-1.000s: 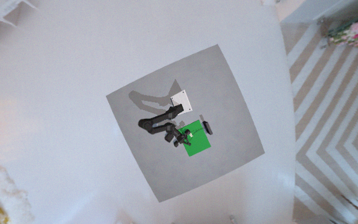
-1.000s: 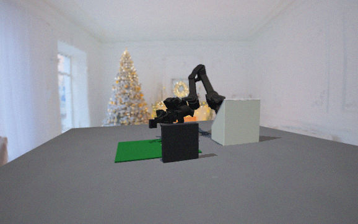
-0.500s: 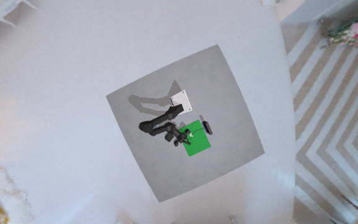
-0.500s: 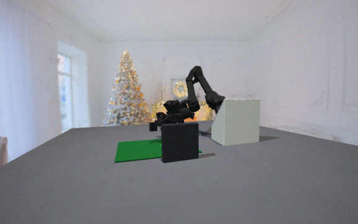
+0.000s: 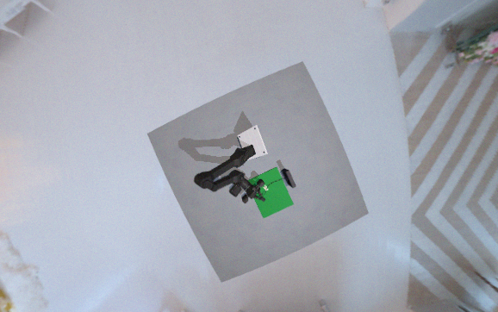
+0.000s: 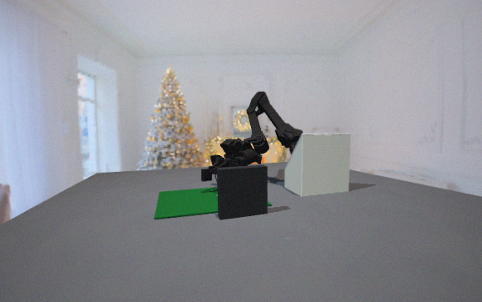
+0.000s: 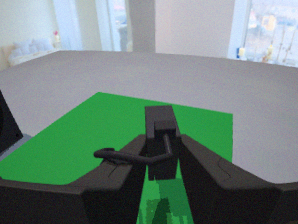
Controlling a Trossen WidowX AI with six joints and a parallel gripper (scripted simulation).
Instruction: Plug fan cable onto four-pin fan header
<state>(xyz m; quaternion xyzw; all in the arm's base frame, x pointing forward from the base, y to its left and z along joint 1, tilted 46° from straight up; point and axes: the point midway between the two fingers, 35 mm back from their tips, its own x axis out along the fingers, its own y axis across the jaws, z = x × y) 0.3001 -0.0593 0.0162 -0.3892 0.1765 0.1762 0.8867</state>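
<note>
My gripper tip is 7 cm above the white four-pin fan header, 5 cm to the right of it and 4 cm past it. Also, from my gripper tip: black fan plug: 1 cm below, 1 cm ahead; then black fan: 21 cm to the left, 7 cm behind, 1 cm below; then board: 8 cm below, 7 cm to the left.
</note>
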